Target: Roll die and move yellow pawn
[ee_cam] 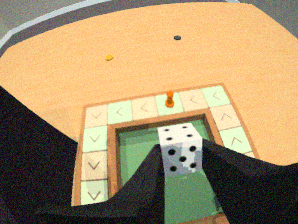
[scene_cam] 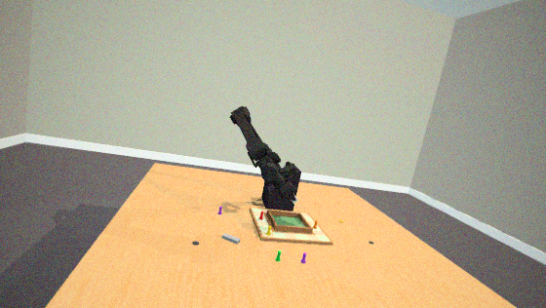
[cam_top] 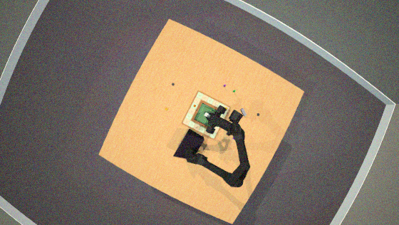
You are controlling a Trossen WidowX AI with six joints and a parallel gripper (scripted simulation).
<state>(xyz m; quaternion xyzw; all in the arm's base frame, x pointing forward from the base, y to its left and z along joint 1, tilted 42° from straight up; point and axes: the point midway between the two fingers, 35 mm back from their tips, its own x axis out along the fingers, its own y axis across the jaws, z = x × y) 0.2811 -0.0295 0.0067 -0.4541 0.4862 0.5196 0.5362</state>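
The white die lies right at my gripper tip. From my gripper tip the other things lie so: orange pawn (2 cm ahead, 11 cm to the left, 9 cm below); then red pawn (2 cm behind, 12 cm to the right, 9 cm below); then green tray (11 cm below).
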